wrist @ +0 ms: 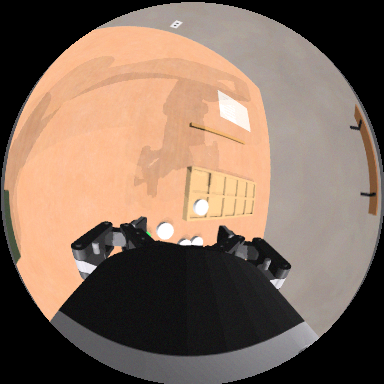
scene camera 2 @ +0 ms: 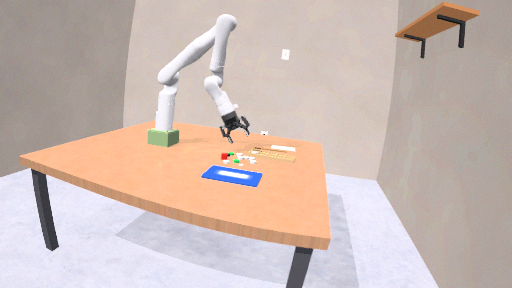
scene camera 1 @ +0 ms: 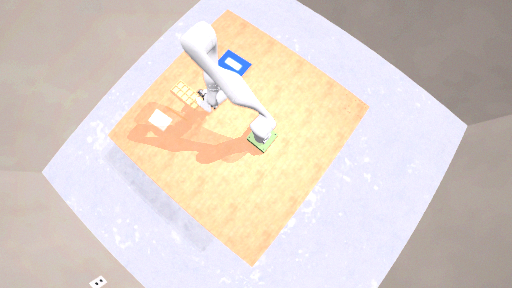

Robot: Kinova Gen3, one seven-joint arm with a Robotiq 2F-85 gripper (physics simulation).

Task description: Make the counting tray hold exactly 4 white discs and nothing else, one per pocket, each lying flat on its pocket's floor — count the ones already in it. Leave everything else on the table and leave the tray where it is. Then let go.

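The tan counting tray (scene camera 1: pixel 186 94) (scene camera 2: pixel 275 158) (wrist: pixel 187 195) lies on the table, with two rows of pockets. One white disc (wrist: pixel 201 207) shows in its corner pocket nearest my gripper and looks flat; the other pockets visible in the wrist view look empty. My gripper (scene camera 2: pixel 239 138) (wrist: pixel 181 229) is open and empty, above the table beside the tray. Loose white discs (scene camera 2: pixel 253 161) (wrist: pixel 165 230) lie near the tray's end, two partly hidden by the gripper in the wrist view. Two green discs (scene camera 2: pixel 236 161) and a red block (scene camera 2: pixel 225 156) lie among them.
A blue plate (scene camera 1: pixel 240 71) (scene camera 2: pixel 210 176) with a white centre lies beyond the discs. A white sheet (scene camera 1: pixel 160 120) (scene camera 2: pixel 283 148) (wrist: pixel 234 111) and a thin stick (wrist: pixel 216 133) lie on the tray's other side. The arm stands on a green base (scene camera 2: pixel 163 137).
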